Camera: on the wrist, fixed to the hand. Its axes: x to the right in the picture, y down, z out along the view.
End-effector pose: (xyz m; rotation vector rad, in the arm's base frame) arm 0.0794 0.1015 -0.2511 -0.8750 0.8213 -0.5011
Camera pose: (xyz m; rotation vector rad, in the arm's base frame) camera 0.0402 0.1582 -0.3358 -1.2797 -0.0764 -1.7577
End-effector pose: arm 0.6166 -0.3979 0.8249 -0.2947 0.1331 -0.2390
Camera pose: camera 0.6060 -0.3087 0.7628 -0.2313 -0.2000 -1.6927
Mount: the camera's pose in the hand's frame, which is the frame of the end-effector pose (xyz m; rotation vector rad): -0.0268 0.0994 -0.0365 0.1216 -0.0712 -1.4780
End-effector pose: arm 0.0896 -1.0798 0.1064 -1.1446 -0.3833 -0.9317
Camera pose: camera 0.1457 -1.0904 0.0133 -0.6430 -1.4098 -2.0763
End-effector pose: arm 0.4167 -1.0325 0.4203 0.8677 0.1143 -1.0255
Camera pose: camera 0.4910 -0.9665 0.4656 0.7908 0.7070 -2.4457
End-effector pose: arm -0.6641 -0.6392 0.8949 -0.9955 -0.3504 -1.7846
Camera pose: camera -0.5904 -0.6891 0.8316 0.5967 1.3050 2.5553
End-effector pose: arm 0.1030 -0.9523 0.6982 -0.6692 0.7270 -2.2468
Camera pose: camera 0.1407 -0.9830 0.6004 1.0206 0.0684 2.2967
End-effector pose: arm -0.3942 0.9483 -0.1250 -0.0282 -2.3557 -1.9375
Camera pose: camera -0.3582 0.9330 -0.0230 -1.2403 1.5338 1.1423
